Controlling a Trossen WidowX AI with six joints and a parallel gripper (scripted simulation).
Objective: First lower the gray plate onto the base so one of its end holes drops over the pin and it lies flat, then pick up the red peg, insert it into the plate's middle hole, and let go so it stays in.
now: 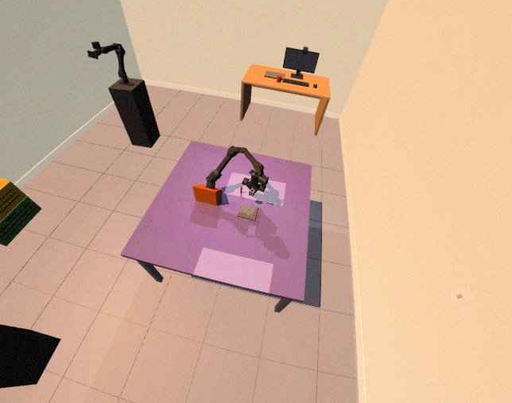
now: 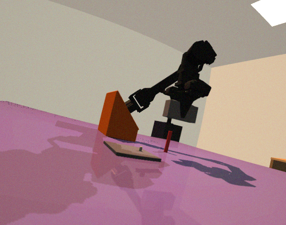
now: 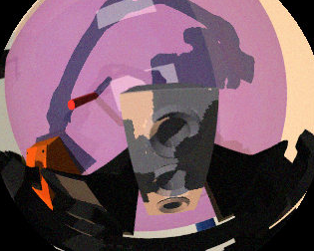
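My gripper tip is 10 mm past the base, 120 mm to the left of it and 120 mm above it. The rest, counted from my gripper tip: gray plate (30 mm above); then red peg (110 mm behind, 60 mm to the left, 90 mm below).
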